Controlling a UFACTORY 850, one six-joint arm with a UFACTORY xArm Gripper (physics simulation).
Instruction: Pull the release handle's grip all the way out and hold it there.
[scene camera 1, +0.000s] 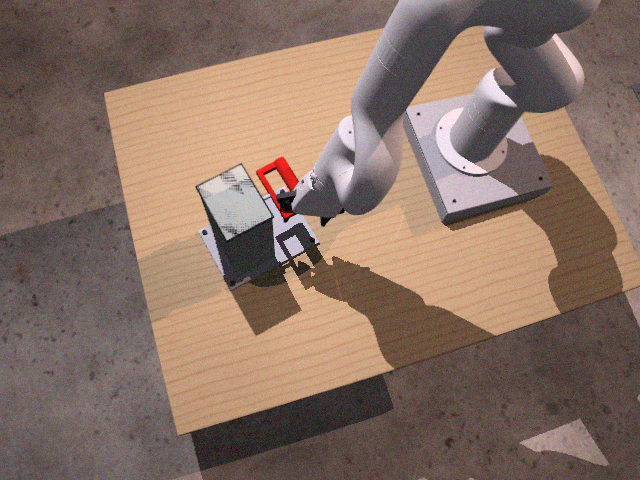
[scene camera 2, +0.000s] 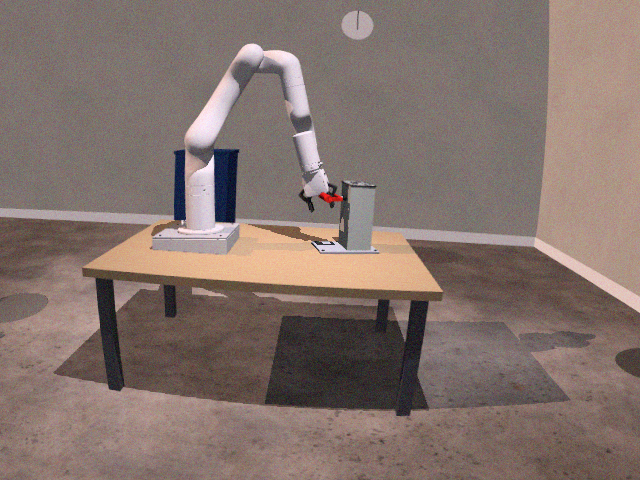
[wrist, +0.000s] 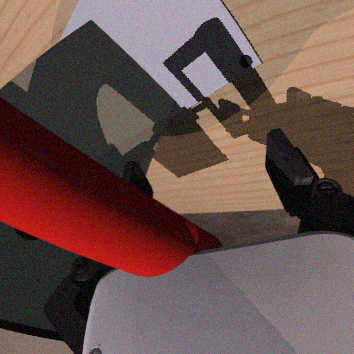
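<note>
The release handle's red grip (scene camera 1: 286, 173) (scene camera 2: 330, 197) (wrist: 100, 210) stands out from the side of the tall grey-green housing (scene camera 1: 235, 204) (scene camera 2: 357, 217), high above its pale base plate (scene camera 1: 281, 253) (scene camera 2: 330, 249) (wrist: 130, 30). My gripper (scene camera 1: 305, 220) (scene camera 2: 321, 207) (wrist: 203, 161) is tilted at the grip, its fingers wide open. In the wrist view the red bar crosses close to the camera and hides most of the left finger; the right finger stands apart from it. One finger seems to reach down past the frame near the housing. The handle's rod is hidden.
The housing stands close beside the fingers. The wooden table (scene camera 1: 170, 361) (scene camera 2: 268, 273) carries the plate and the arm's grey base block (scene camera 1: 491, 201) (scene camera 2: 196, 242). A dark blue bin (scene camera 2: 225, 180) stands behind the arm. The arm's shadow falls across the table.
</note>
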